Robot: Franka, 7 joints.
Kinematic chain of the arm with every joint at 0, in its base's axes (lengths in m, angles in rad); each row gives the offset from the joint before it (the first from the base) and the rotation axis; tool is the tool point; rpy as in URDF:
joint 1: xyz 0 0 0.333 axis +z
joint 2: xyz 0 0 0 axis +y
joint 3: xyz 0 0 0.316 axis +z
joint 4: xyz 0.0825 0 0 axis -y
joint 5: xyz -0.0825 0 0.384 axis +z
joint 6: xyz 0 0 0 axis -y
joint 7: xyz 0.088 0 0 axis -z
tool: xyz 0 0 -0.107 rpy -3.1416 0 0
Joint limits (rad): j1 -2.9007..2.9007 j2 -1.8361..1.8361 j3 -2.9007..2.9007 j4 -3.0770..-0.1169 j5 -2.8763..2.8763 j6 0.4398..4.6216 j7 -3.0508..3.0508
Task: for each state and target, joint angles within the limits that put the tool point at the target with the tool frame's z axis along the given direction. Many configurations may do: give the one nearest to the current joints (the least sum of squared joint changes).
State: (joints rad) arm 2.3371 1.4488 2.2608 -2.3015 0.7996 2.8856 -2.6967
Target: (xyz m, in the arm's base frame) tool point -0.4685 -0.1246 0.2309 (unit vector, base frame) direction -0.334 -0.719 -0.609
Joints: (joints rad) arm 2.0555 0.8859 1.4205 -2.4931 0.8766 3.2346 -2.6967
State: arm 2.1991 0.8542 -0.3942 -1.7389 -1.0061 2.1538 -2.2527
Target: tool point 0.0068 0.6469 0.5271 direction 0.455 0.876 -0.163
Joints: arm 2.0401 0.1978 -0.5886 -1.7296 -1.8674 2.7829 -2.2527
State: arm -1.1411 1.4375 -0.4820 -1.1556 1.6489 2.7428 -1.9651
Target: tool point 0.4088 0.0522 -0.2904 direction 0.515 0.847 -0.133
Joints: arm -0.5595 1.8361 0.3801 -1.4213 1.5124 2.0805 -1.9651
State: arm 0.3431 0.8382 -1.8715 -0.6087 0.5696 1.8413 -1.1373
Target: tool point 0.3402 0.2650 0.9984 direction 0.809 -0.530 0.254
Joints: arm 1.3547 1.1117 -2.6357 -1.1357 0.8788 2.2347 -1.1373
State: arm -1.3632 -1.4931 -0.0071 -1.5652 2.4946 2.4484 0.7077
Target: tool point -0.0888 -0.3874 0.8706 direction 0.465 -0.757 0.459
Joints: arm -1.5459 -0.5213 -0.1565 -1.8039 1.9076 2.4798 0.7077
